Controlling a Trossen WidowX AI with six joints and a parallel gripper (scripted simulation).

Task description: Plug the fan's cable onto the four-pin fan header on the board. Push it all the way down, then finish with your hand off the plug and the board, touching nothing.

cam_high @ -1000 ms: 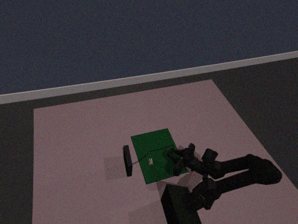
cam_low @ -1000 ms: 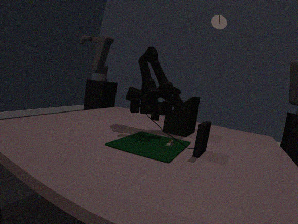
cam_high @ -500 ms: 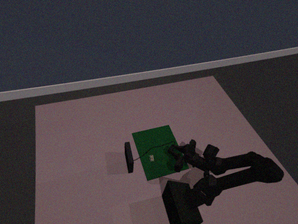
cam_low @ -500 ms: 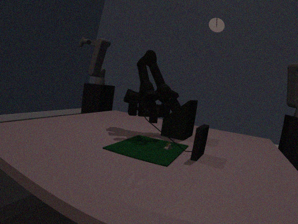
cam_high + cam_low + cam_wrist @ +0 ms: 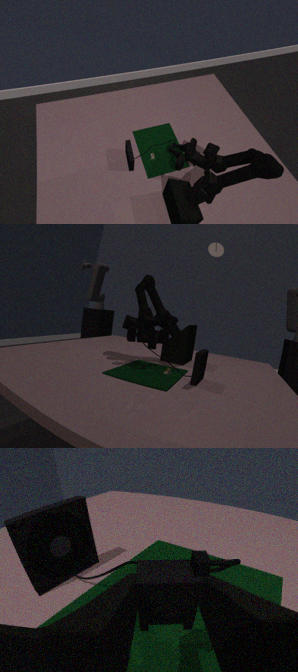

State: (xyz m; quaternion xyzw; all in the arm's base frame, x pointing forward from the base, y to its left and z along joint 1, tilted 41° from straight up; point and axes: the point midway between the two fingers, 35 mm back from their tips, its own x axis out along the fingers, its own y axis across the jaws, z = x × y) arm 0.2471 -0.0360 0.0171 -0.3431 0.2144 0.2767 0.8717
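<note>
The pale four-pin header lies 2 cm ahead of my gripper tip, 9 cm to the left of it and 11 cm below it. Also, from my gripper tip: black fan 3 cm ahead, 21 cm to the left, 5 cm below; then green board 6 cm ahead, 3 cm to the left, 13 cm below; then black plug 1 cm below.
</note>
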